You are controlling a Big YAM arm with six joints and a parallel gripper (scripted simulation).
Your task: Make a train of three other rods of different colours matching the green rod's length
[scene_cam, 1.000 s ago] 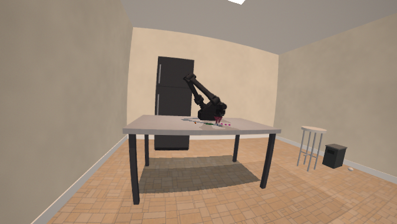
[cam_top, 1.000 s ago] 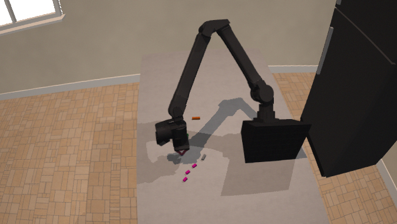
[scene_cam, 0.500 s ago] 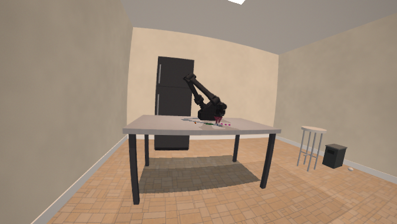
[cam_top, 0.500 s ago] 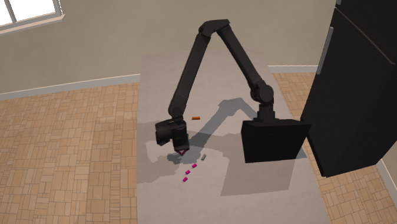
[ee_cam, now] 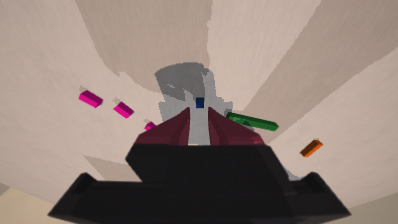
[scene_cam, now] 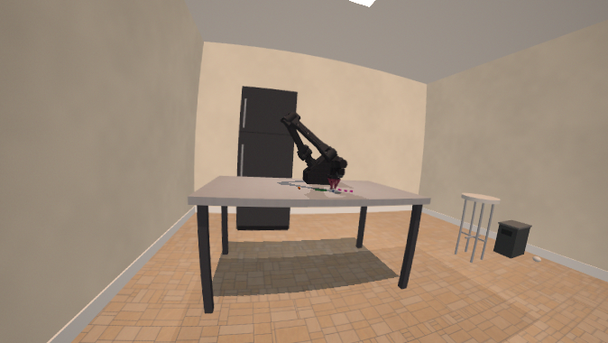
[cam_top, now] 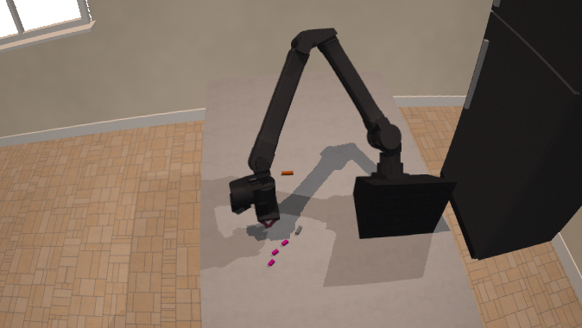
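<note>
The blue rod is 20 mm below my hand. Round my hand: green rod: 30 mm behind, 80 mm to the right, 20 mm below; orange rod: 100 mm behind, 210 mm to the right, 20 mm below; grey rod: 90 mm behind, 30 mm to the left, 20 mm below.
</note>
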